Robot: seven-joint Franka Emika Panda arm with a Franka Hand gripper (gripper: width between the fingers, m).
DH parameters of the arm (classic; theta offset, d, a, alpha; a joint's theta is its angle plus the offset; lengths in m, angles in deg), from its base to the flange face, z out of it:
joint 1: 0 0.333 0 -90
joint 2: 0 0 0 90
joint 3: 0 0.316 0.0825 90
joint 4: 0 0 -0.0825 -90
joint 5: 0 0.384 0 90
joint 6: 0 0 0.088 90
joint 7: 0 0.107 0 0
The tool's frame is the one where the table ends.
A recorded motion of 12 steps. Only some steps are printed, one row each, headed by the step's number.
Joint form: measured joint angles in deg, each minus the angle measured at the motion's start. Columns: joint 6, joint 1, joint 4, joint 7, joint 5, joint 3, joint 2.
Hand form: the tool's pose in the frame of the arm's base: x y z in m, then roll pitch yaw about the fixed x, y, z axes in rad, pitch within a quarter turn. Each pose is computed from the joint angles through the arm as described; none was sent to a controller.
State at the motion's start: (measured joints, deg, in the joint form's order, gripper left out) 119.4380 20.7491 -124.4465 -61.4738 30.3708 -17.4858 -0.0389
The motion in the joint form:
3: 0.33 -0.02 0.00 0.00 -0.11 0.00 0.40
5: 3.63 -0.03 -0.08 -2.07 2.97 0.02 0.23
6: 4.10 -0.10 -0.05 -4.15 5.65 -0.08 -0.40
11: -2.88 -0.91 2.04 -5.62 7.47 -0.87 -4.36
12: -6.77 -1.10 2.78 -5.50 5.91 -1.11 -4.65
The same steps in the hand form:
3: 0.5267 0.0548 0.3883 -2.7978 -0.2985 0.7902
5: 0.5328 0.0533 0.3940 -2.8231 -0.3664 0.7754
6: 0.5338 0.0525 0.4014 -2.8179 -0.4170 0.7721
11: 0.5260 0.0459 0.4469 -2.7623 -0.4883 0.7885
12: 0.5212 0.0454 0.4506 -2.7359 -0.4602 0.8172

